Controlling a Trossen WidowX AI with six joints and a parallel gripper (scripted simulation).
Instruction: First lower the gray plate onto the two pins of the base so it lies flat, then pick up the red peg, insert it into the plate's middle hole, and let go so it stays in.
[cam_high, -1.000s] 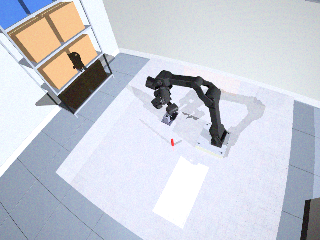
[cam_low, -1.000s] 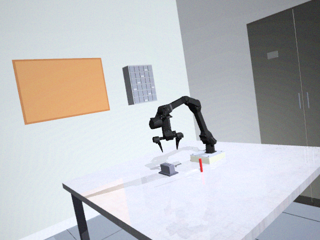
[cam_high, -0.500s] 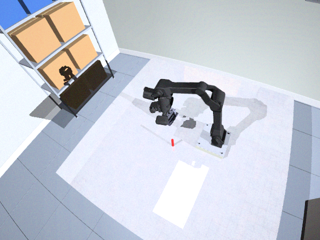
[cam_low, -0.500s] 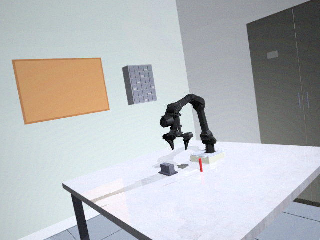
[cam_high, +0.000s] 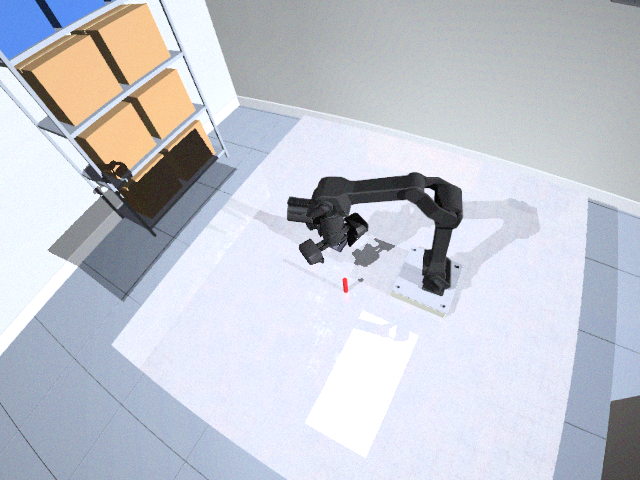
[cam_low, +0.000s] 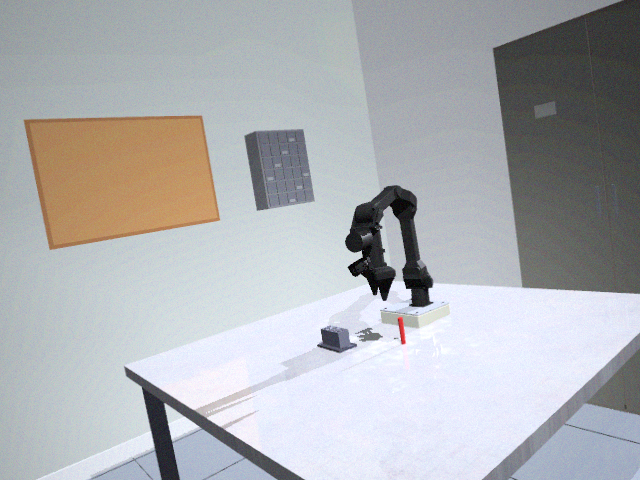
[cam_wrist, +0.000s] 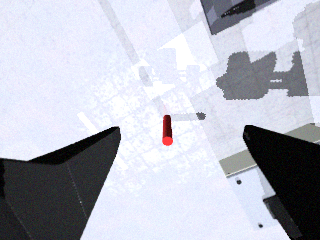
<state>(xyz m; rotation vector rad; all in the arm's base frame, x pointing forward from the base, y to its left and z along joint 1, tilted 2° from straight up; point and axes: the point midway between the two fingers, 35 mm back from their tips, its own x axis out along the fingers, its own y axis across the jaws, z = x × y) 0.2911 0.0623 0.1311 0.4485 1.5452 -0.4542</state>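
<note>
The red peg is 4 cm behind my gripper tip, 4 cm to the left of it and 11 cm below it. The rest, counted from my gripper tip: base 6 cm ahead, 15 cm to the right, 14 cm below; then gray plate 6 cm ahead, 15 cm to the right, 10 cm below.
</note>
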